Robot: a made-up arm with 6 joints.
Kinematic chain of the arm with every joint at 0, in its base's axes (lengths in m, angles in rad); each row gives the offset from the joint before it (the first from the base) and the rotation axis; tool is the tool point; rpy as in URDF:
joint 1: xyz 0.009 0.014 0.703 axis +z
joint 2: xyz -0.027 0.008 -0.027 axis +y
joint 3: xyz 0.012 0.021 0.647 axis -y
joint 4: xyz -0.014 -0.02 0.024 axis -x
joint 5: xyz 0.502 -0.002 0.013 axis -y
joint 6: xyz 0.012 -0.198 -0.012 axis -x
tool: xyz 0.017 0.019 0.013 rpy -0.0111 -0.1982 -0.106
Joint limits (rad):
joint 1: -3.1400..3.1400
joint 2: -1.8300..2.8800
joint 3: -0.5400..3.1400
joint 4: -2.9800..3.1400
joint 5: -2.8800..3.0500
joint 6: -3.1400..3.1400
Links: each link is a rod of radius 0.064 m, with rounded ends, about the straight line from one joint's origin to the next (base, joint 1, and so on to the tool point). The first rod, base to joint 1, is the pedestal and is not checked.
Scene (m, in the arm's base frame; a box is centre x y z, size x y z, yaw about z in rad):
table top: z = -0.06
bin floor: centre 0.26 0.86 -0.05 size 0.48 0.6 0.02 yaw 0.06
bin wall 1: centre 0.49 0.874 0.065 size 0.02 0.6 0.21 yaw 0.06
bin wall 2: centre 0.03 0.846 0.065 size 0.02 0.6 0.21 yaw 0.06
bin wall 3: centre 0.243 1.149 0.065 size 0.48 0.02 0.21 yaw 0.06
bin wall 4: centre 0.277 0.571 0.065 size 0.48 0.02 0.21 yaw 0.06
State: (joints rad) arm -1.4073 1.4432 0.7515 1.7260 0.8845 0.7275
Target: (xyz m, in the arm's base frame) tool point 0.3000 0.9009 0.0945
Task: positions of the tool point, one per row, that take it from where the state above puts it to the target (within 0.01 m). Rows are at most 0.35 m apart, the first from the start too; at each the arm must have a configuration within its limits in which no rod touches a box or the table.
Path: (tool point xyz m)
1: 0.5557 -0.9719 0.5441
2: 0.8020 -0.7641 0.5225
3: 0.9742 -0.4972 0.5014
4: 1.0593 -0.1967 0.4813
5: 1.0526 0.1097 0.4624
6: 0.9580 0.3945 0.4447
7: 0.7877 0.6330 0.4284
8: 0.5606 0.8059 0.4139
9: 0.3000 0.9009 0.4013
10: 0.3077 0.9170 0.2482
11: 0.3000 0.9009 0.0945

